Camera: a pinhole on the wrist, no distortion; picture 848 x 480 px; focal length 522.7 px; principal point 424.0 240.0 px. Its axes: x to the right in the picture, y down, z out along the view. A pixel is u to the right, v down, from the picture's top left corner.
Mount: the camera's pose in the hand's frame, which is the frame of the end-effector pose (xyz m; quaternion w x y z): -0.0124 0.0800 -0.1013 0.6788 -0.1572 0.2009 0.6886
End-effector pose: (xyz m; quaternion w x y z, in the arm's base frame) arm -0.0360 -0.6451 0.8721 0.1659 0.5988 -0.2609 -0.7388
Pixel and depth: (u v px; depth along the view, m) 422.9 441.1 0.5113
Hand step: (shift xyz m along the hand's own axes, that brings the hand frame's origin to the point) -0.1799 0.3301 0.3564
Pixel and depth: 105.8 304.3 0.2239
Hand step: -0.0233 0.0710 0.1619
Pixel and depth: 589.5 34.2 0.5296
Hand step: 0.2206 0.4852 0.2641
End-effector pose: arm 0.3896 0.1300 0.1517 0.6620 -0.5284 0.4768 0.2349
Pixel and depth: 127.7 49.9 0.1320
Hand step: 0.0451 0.0794 0.0471
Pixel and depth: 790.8 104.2 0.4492
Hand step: 0.1202 0.5747 0.1278
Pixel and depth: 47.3 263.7 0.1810
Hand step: -0.0066 0.0550 0.1205
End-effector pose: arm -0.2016 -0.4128 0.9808 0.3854 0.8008 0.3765 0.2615
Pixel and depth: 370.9 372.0 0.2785
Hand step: -0.0661 0.1920 0.1592
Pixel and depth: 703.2 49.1 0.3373
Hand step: 0.1243 0.4021 0.0962
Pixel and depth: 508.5 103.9 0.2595
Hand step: 0.0684 0.2436 0.0996
